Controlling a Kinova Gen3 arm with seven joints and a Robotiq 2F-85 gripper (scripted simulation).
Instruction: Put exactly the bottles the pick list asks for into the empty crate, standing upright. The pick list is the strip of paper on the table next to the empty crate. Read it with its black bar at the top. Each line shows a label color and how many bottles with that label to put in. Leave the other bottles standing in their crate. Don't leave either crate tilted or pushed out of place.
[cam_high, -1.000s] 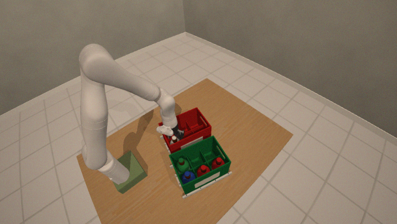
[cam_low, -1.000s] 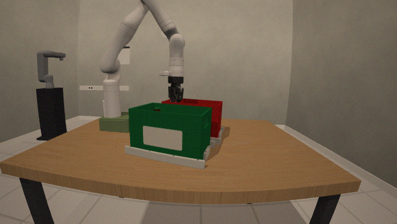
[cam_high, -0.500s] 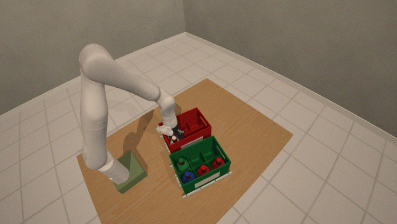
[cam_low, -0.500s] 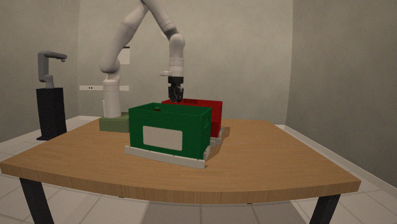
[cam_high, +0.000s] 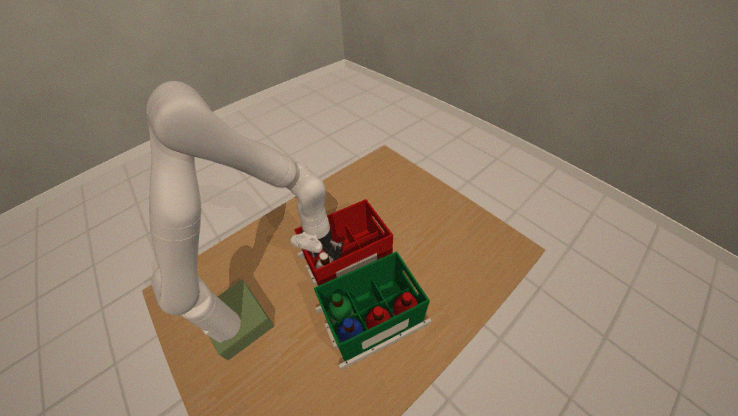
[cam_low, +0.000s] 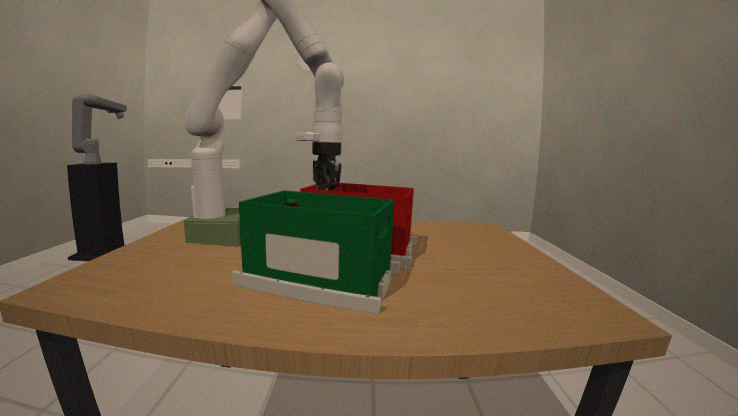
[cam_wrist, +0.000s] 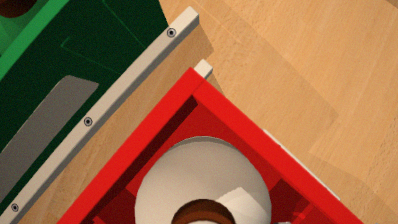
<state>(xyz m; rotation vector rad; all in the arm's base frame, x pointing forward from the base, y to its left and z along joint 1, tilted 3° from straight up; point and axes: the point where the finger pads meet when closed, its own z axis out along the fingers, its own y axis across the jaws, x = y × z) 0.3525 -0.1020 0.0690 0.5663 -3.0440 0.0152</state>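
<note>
The green-label bottle lies 80 mm behind my hand, 130 mm to the right of it and 70 mm below it. The rest, counted from my hand: green crate 20 mm behind, 200 mm to the right, 70 mm below; then red crate 90 mm ahead, 10 mm to the left, 70 mm below; then white-labelled bottle 70 mm below.
</note>
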